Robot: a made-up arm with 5 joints.
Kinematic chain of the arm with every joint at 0, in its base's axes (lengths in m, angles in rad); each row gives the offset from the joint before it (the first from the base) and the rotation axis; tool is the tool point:
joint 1: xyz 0 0 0.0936 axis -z
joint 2: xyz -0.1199 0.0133 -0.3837 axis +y
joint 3: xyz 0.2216 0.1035 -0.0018 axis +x
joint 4: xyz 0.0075 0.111 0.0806 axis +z
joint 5: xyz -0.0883 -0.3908 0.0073 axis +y
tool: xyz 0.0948 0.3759 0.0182
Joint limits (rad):
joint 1: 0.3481..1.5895
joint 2: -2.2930..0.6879
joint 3: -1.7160..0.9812
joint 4: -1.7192..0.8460
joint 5: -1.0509..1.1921
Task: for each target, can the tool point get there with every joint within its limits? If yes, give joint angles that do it. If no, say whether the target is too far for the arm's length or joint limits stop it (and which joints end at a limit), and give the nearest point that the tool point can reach.
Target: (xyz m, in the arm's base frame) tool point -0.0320 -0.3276 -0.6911
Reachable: no: joint limits stop it (at a limit: joint 1, joint 3, joint 4, joint 5) | nearest point 0.1002 -0.0804 -0.4677 | short by 0.359 m
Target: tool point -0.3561 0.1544 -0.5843
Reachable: no: joint limits stop it (at a limit: joint 1, joint 2, joint 5) | nearest point -0.3539 0.1978 -0.3019 | short by 0.286 m
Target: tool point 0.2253 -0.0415 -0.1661
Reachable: yes | joints 1.2897 -0.0226 0.0667 -0.5604 -0.0902
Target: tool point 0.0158 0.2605 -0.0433
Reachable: yes | joints 1.2303 -1.2523 0.6304 -0.1879 -0.7353
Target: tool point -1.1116 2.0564 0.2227
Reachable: no: too far | nearest point -0.2295 0.4311 -0.2071 | short by 1.899 m
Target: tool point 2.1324 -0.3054 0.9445
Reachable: no: too far | nearest point 0.3644 0.0467 -0.0774 | short by 2.072 m
